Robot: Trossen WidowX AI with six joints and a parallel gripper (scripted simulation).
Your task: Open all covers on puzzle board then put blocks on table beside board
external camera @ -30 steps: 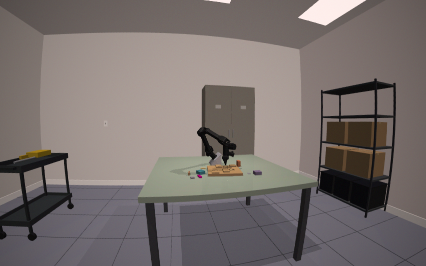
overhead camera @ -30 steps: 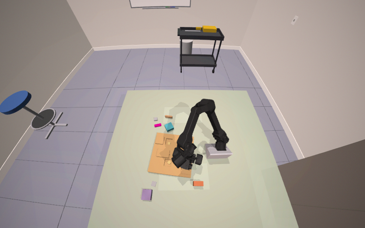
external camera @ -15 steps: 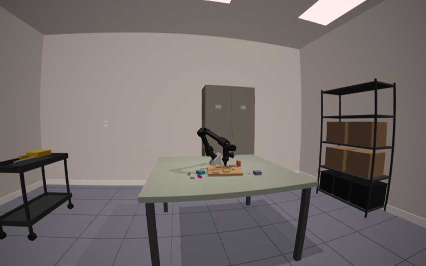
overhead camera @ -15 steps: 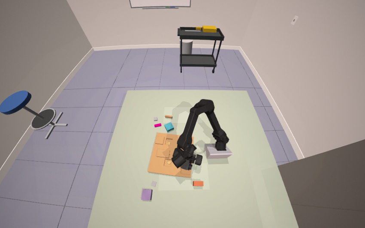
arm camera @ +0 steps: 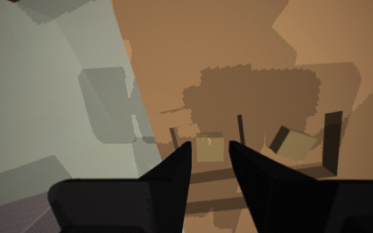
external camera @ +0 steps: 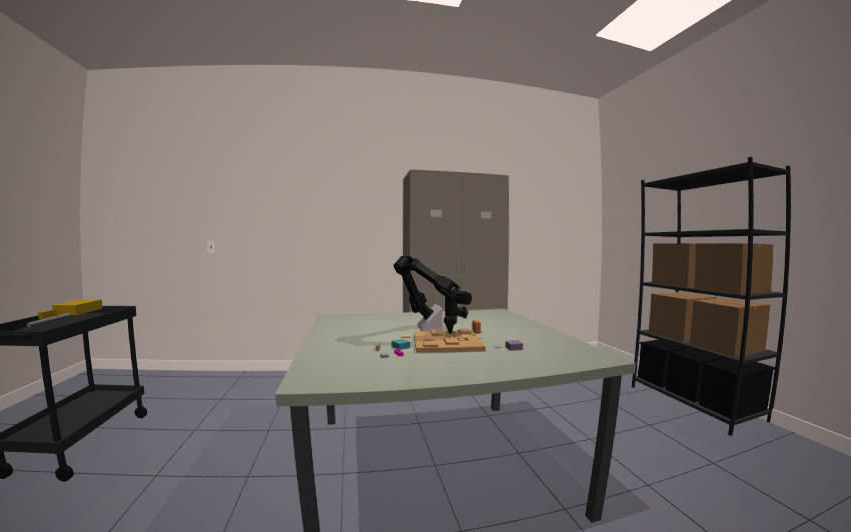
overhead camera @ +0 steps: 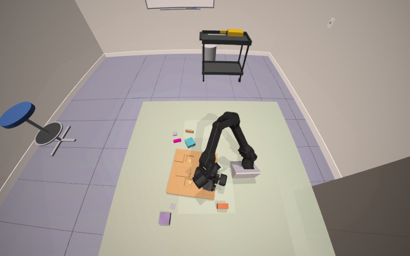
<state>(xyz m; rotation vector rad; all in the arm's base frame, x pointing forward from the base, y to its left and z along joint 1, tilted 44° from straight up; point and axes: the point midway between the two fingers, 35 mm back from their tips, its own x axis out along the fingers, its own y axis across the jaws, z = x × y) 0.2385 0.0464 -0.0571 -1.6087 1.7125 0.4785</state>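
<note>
Right now my gripper tip is 7 cm past the orange block, 15 cm to the right of it and 1 cm below it. Round my gripper tip: purple block: 25 cm ahead, 23 cm to the left; magenta bar: 25 cm ahead, 27 cm to the right, 1 cm below; teal block: 15 cm ahead, 26 cm to the right.
</note>
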